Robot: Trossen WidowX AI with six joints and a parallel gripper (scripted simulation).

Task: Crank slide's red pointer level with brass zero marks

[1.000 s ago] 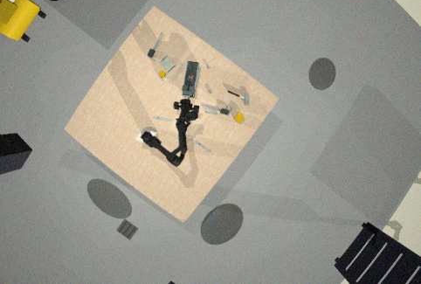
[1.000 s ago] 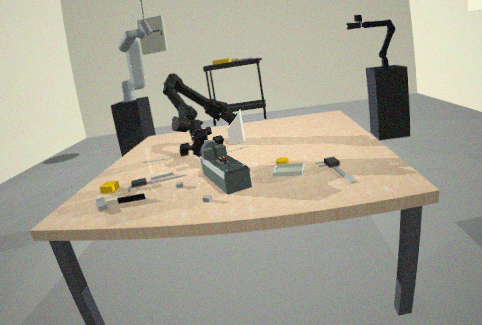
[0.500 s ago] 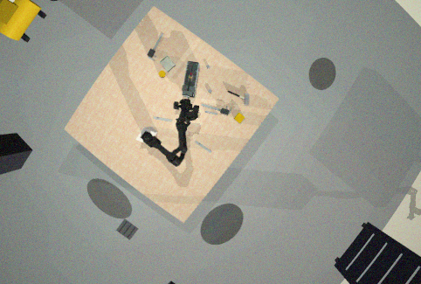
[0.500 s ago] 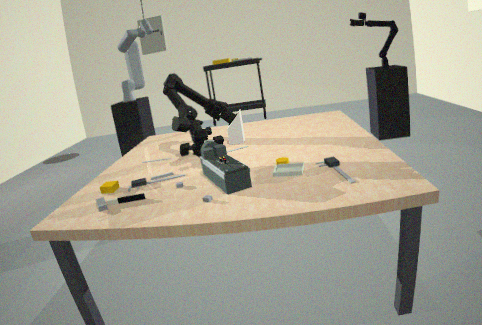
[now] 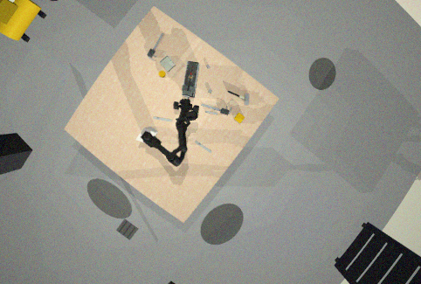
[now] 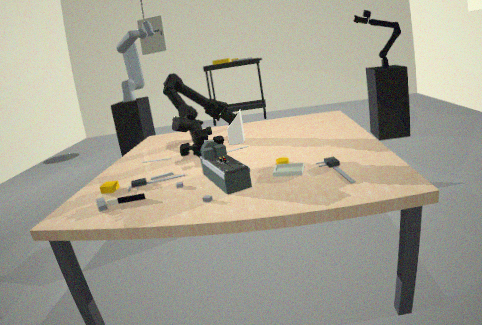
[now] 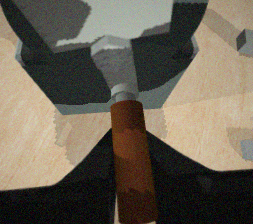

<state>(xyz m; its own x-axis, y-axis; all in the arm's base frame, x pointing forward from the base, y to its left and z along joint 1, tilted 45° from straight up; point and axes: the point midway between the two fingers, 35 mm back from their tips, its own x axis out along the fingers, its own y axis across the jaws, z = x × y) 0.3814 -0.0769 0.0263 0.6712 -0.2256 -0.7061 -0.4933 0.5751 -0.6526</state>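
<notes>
Right now my gripper tip is 40 mm below the crank. Also, from my gripper tip: red pointer (160 mm ahead, 100 mm to the left, 50 mm above); brown crank handle (20 mm behind, 10 mm to the right, 30 mm above); yellow disc (20 mm ahead, 300 mm to the left, 20 mm below).
</notes>
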